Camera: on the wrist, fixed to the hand. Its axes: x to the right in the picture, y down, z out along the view.
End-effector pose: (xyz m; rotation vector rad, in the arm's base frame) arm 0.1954 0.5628 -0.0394 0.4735 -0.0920 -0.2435
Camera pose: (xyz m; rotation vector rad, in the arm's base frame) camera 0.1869 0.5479 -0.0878 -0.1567 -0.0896 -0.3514
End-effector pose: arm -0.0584 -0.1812 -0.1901 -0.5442 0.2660 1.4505
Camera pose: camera -0.0175 -0.2050 -0.2100 -0.9686 -0.2979 1.4753
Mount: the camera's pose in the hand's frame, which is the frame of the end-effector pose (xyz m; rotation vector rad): -0.0060 -0.0370 -0.0351 -0.6243 -0.0987 -0.0739
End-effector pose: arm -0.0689 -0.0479 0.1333 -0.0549 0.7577 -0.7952
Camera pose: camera -0.1170 -0.0623 0.1226 -0.6804 0.8897 -0.5953
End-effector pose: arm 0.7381 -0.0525 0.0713 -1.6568 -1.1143 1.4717
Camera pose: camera 0.7662 -0.0397 0.1123 -1.9263 -1.8017 1.2358
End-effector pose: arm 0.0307 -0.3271 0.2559 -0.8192 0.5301 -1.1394
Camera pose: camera -0.0187 -0.3387 0.2638 -1.4344 0.7938 -0.9993
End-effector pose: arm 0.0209 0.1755 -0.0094 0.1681 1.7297 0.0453
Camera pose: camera -0.0159 0.1404 -0.0023 -0.3479 1.5466 0.5067
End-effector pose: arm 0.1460 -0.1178 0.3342 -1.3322 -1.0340 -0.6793
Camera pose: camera 0.1183 -0.1588 0.3478 -1.8841 -0.9899 -1.0550
